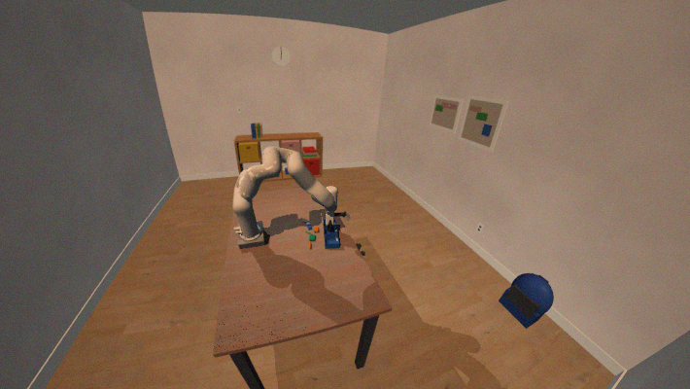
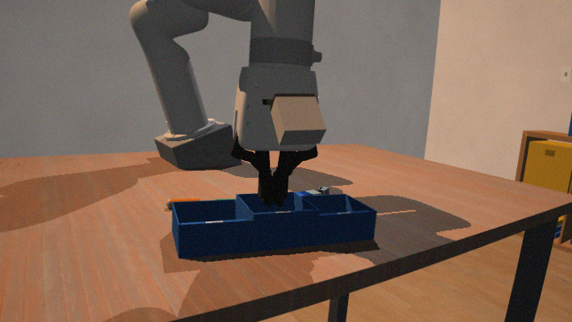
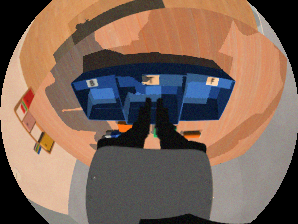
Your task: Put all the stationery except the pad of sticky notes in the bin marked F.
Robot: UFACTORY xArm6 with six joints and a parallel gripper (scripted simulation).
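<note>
The three joined blue bins is 1 cm ahead of my hand and 4 cm below it. Round my hand: orange block 8 cm behind, 6 cm to the left, 5 cm below; thin green stick 13 cm behind, 5 cm to the left, 6 cm below; green block 11 cm behind, 1 cm to the right, 6 cm below.
</note>
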